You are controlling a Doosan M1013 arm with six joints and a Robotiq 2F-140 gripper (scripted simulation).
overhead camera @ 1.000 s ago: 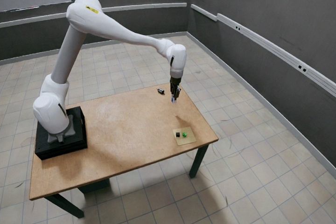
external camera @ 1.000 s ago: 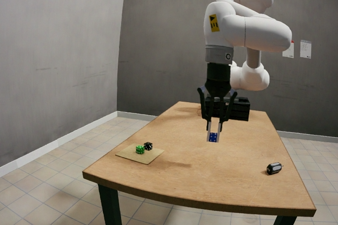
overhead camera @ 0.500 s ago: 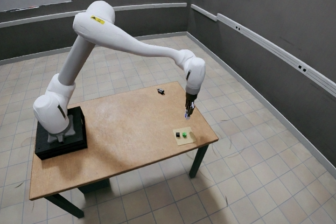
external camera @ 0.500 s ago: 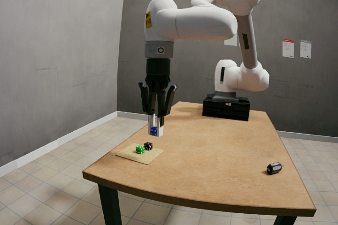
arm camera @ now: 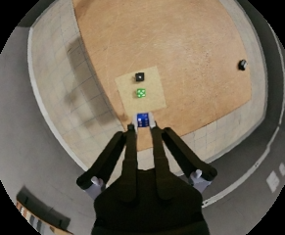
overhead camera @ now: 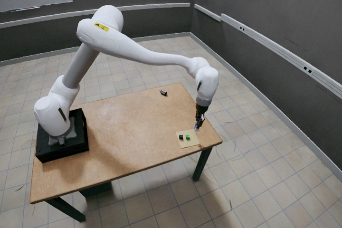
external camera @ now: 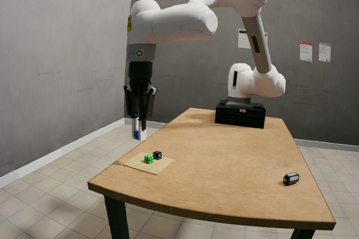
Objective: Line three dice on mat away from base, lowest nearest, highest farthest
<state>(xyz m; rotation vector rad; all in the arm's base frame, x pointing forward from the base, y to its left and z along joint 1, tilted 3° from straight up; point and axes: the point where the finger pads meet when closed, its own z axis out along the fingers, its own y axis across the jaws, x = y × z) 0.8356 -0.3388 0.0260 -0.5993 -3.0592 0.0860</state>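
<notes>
Right now my hand is 12 cm above the green die, 4 cm past it and 2 cm to the right of it. The rest, counted from my hand: tan mat (14 cm below, 4 cm behind, 2 cm to the left); then blue die (2 cm below); then black die (12 cm below, 9 cm behind, 4 cm to the left).
</notes>
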